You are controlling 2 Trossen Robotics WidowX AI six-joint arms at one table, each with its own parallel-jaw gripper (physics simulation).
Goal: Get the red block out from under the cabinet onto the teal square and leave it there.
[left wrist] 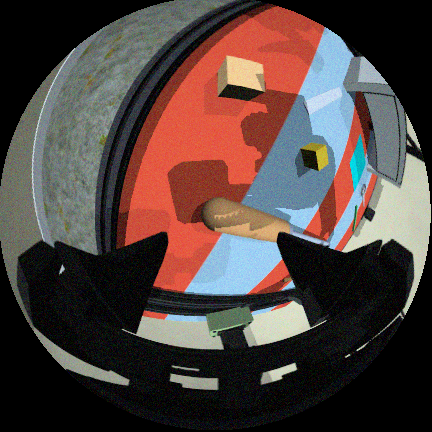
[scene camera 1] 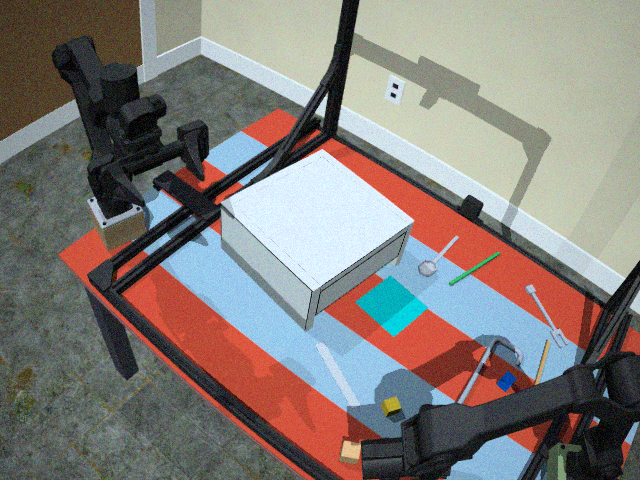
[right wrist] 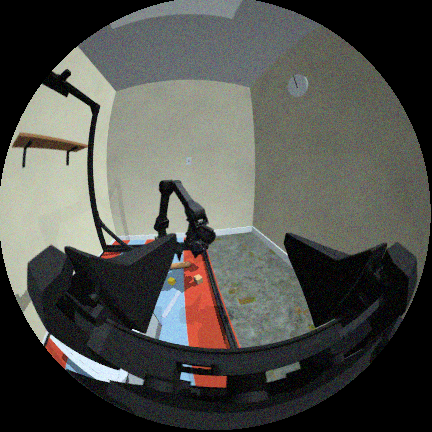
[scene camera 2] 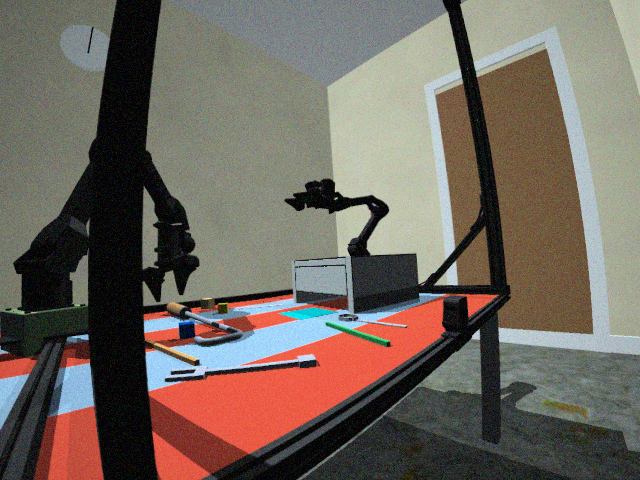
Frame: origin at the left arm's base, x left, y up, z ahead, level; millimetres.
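Seen in the pictures: left gripper, fingertip midpoint: point(left wrist: 223, 238) point(right wrist: 186, 258) point(scene camera 2: 169, 298); right gripper, fingertip midpoint: point(scene camera 1: 174, 191) point(right wrist: 232, 239) point(scene camera 2: 288, 197); left arm's base, origin of the base link: point(left wrist: 230, 329) point(scene camera 1: 581, 469) point(scene camera 2: 46, 308); right arm's base, origin of the base link: point(scene camera 1: 114, 204).
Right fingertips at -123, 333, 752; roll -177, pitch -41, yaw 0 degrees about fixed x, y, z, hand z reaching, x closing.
Observation:
Pixels of each thing's top centre, then the offset from my right fingertips to it, as dx, dy, dz. "*": a spot on its surface instead.
- white cabinet, middle of its top: point(scene camera 1: 318, 210) point(scene camera 2: 352, 257) point(right wrist: 92, 326) -285, -262, -168
- teal square, surface spot: point(scene camera 1: 391, 304) point(scene camera 2: 308, 312) point(left wrist: 358, 162) * -206, -398, -354
- yellow cube, middle of its top: point(left wrist: 322, 157) point(scene camera 1: 392, 404) point(scene camera 2: 223, 303) +32, -373, -384
- tan block, middle of its top: point(left wrist: 246, 71) point(scene camera 1: 351, 449) point(scene camera 2: 207, 298) +140, -368, -327
- white strip, middle of its top: point(scene camera 1: 337, 374) point(left wrist: 327, 97) point(right wrist: 171, 302) -17, -397, -276
- blue block, middle of its top: point(scene camera 1: 509, 378) point(scene camera 2: 186, 323) -70, -373, -611
- ladle, middle of its top: point(scene camera 2: 369, 318) point(scene camera 1: 441, 252) -373, -390, -448
- green stick, middle of its top: point(scene camera 2: 352, 330) point(scene camera 1: 476, 267) -357, -391, -534
- fork, middle of its top: point(scene camera 2: 243, 364) point(scene camera 1: 546, 314) -266, -390, -713
The white cabinet point(scene camera 1: 320, 217) point(scene camera 2: 382, 281) point(left wrist: 387, 135) stands on the striped table with a low gap under it. The red block does not show in any view; the space deep under the cabinet is hidden. The teal square point(scene camera 1: 391, 304) point(scene camera 2: 308, 313) point(left wrist: 358, 162) lies flat before the cabinet's front, partly shaded. My left gripper point(scene camera 2: 169, 295) point(left wrist: 223, 238) is open and empty, pointing down above the wooden handle of a hooked metal tool point(scene camera 1: 478, 369) point(scene camera 2: 222, 328) point(left wrist: 245, 220), which lies on the table. My right gripper point(scene camera 1: 173, 192) point(scene camera 2: 293, 205) point(right wrist: 232, 239) is open and empty, raised beyond the cabinet.
A yellow cube point(scene camera 1: 391, 406) point(left wrist: 315, 156), a tan block point(scene camera 1: 350, 451) point(left wrist: 242, 75) and a white strip point(scene camera 1: 337, 373) lie near the left arm. A blue block point(scene camera 1: 506, 381) lies beside the hook. A ladle point(scene camera 1: 428, 267), green stick point(scene camera 1: 474, 268) and fork point(scene camera 1: 542, 312) lie along the far side.

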